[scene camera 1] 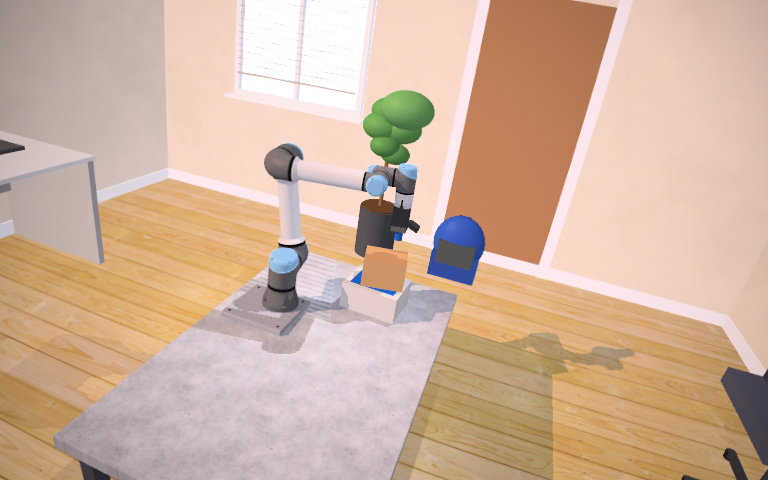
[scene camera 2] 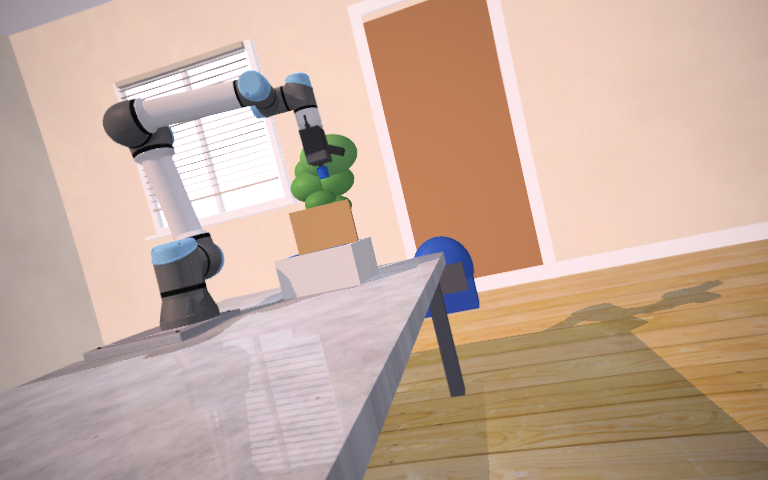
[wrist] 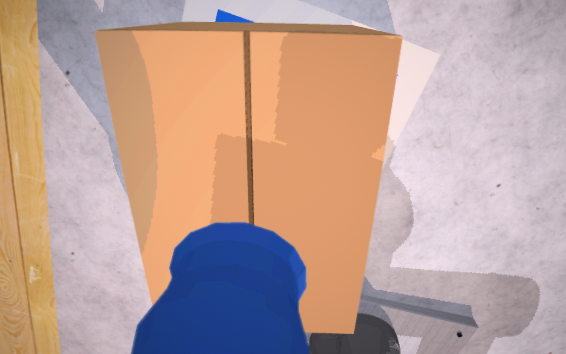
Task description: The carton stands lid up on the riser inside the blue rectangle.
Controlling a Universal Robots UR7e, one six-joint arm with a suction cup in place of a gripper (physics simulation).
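Observation:
The wrist view shows the suction cup [wrist: 229, 280], which holds nothing, along with a brown carton [wrist: 284, 126] and a white riser [wrist: 416, 64]. The cup hangs above the brown carton, 16 cm from the middle of the carton. In scene camera 2 the carton [scene camera 2: 330, 225] and the riser [scene camera 2: 352, 264] can be seen, and scene camera 1 shows the carton [scene camera 1: 383, 268] and the riser [scene camera 1: 385, 305] too.

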